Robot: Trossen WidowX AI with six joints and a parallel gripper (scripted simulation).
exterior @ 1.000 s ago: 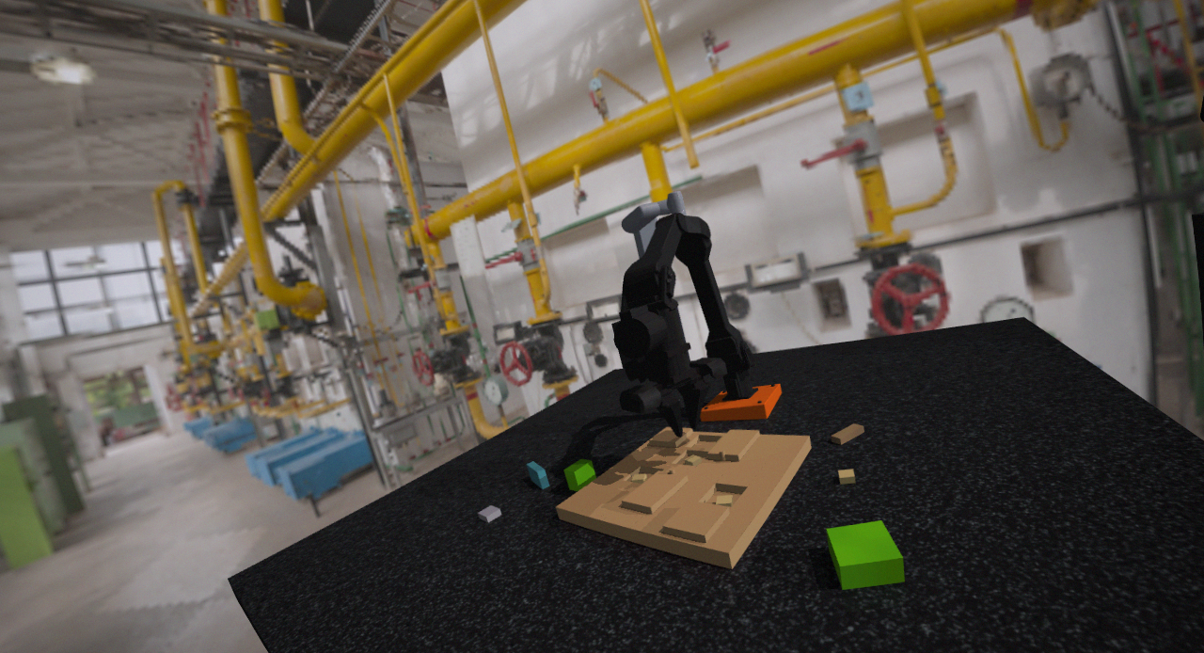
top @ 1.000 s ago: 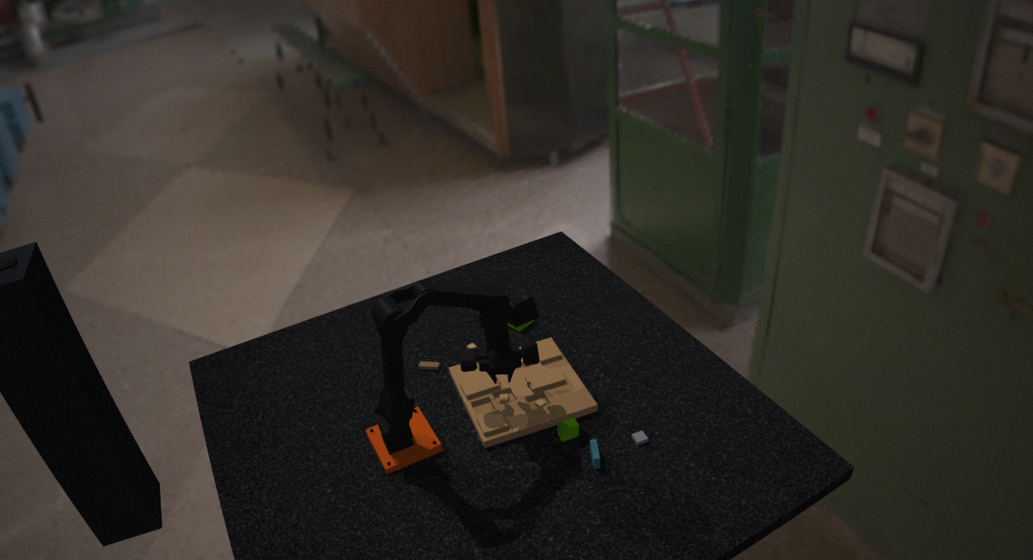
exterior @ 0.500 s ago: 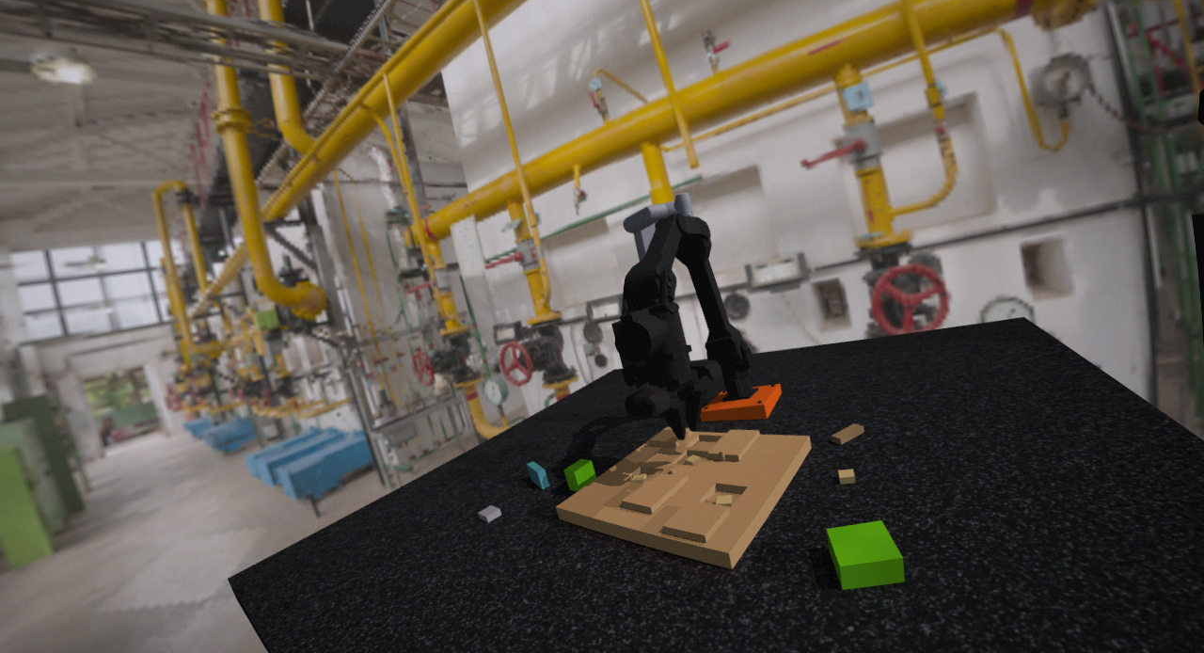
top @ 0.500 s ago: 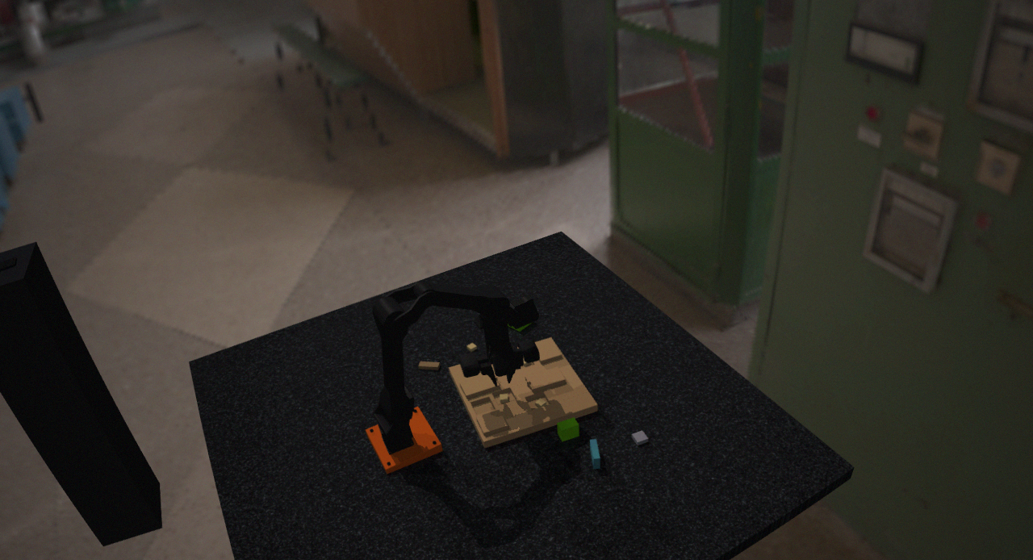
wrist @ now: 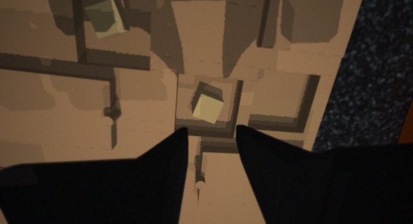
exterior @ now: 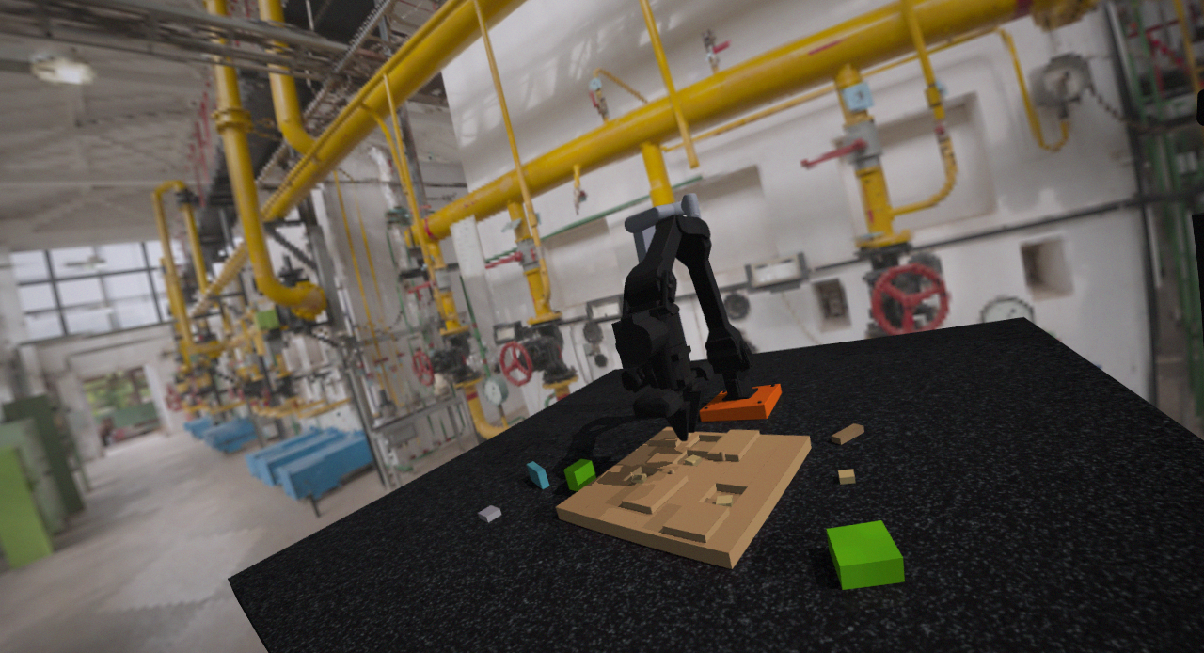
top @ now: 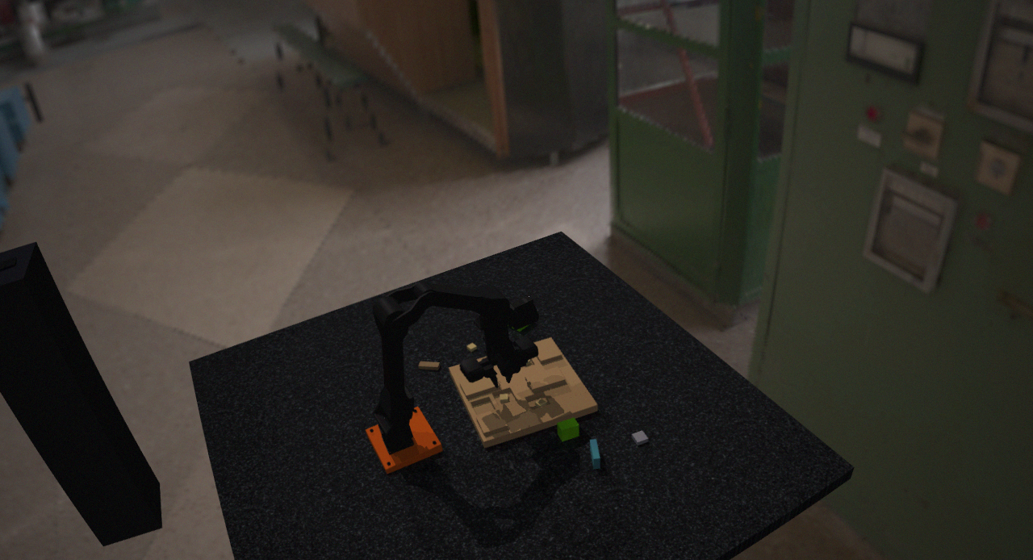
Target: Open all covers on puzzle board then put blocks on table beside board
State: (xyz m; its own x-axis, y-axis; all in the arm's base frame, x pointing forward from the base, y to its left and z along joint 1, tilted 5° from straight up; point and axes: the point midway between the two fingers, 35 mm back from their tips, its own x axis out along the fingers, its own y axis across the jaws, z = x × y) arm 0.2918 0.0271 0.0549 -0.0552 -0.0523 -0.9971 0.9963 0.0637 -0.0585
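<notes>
My gripper tip is now 50 mm short of the tan puzzle board, 10 mm to the right of it and 40 mm above it. From my gripper tip the other things lie so: teal block: 110 mm ahead, 280 mm to the right, 40 mm below; small green cube: 90 mm ahead, 180 mm to the right, 40 mm below; large green block: 170 mm ahead, 280 mm to the left, 50 mm below.
</notes>
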